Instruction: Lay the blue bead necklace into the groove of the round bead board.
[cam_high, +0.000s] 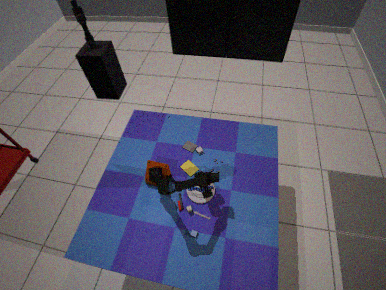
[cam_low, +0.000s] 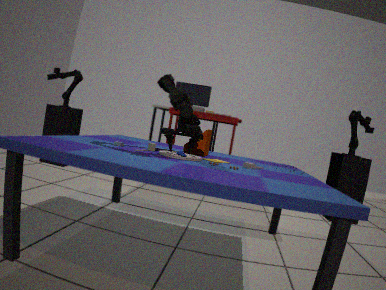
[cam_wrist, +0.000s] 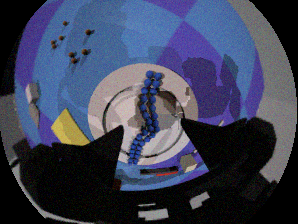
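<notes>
The round white bead board is 20 mm behind my gripper tip and 10 mm below it. Also, from my gripper tip: red-handled tool 150 mm behind, 110 mm to the right, 20 mm below; then yellow card 170 mm to the left, 130 mm behind, 20 mm below; then thin pale stick 180 mm to the right, 20 mm below, 10 mm ahead.
</notes>
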